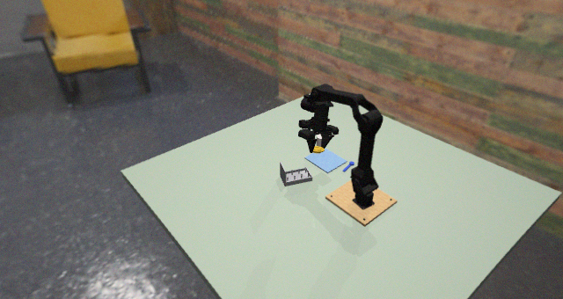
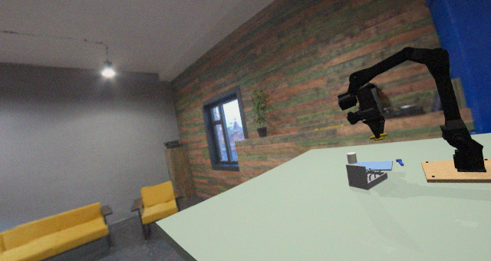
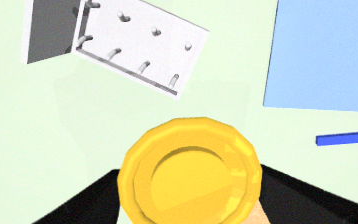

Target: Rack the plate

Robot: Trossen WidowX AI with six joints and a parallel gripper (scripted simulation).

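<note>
Right now my gripper tip is 40 mm short of the grey dish rack, 70 mm to the right of it and 120 mm above it. Round my gripper tip: blue spoon: 20 mm behind, 180 mm to the right, 140 mm below; light blue mat: 80 mm ahead, 120 mm to the right, 140 mm below; yellow plate: 10 mm above.
</note>
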